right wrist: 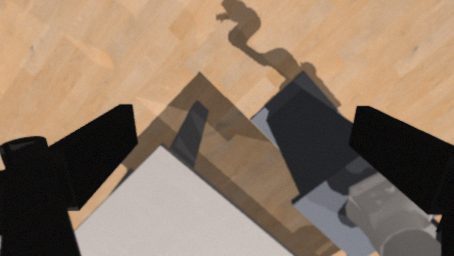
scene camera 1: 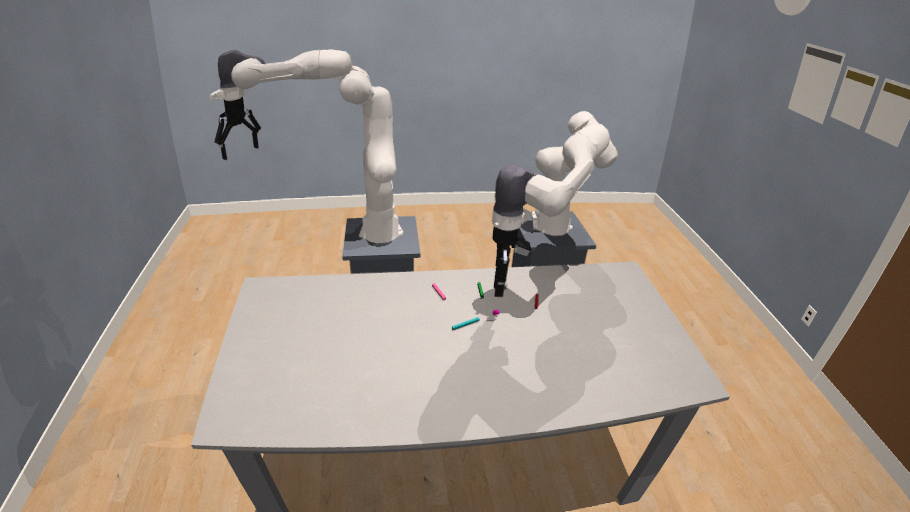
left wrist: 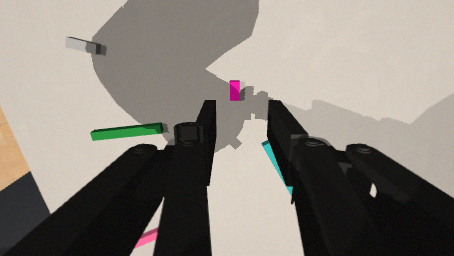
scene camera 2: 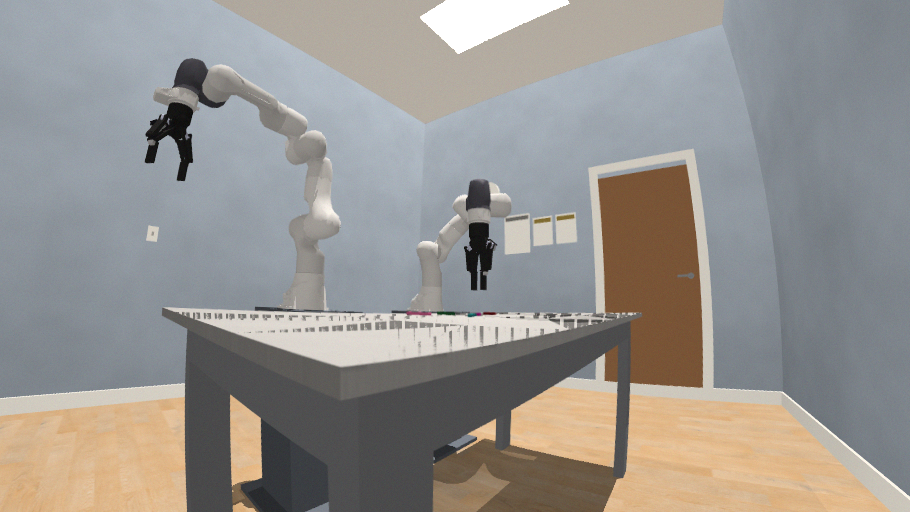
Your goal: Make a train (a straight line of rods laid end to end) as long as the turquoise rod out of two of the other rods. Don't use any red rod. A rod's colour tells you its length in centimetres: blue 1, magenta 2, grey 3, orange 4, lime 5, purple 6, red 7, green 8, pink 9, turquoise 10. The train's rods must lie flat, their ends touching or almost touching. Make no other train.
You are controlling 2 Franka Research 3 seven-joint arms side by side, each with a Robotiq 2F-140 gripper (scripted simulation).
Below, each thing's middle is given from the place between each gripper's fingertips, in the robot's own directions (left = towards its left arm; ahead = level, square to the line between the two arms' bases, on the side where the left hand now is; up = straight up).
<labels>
Now: the green rod [left wrist: 154, 128] 13 cm behind my left hand [scene camera 2: 478, 290], 12 cm below it and 3 cm to the right of it.
My right hand [scene camera 2: 166, 172] is 90 cm to the right of the green rod, 43 cm short of it and 41 cm above it.
</labels>
